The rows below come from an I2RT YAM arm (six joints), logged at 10 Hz.
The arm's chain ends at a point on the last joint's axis. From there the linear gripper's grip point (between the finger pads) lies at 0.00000 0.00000 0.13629 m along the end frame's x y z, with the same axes.
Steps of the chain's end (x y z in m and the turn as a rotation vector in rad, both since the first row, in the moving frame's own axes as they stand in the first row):
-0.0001 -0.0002 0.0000 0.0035 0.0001 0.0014
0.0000 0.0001 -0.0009 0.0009 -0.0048 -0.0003
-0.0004 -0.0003 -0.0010 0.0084 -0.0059 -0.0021
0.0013 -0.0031 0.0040 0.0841 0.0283 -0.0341
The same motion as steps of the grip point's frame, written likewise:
-0.0001 -0.0007 0.0000 0.0035 0.0001 0.0014
-0.0007 0.0000 -0.0009 0.0009 -0.0048 -0.0003
-0.0012 -0.0014 -0.0010 0.0084 -0.0059 -0.0021
0.0050 -0.0146 0.0035 0.0841 0.0283 -0.0341

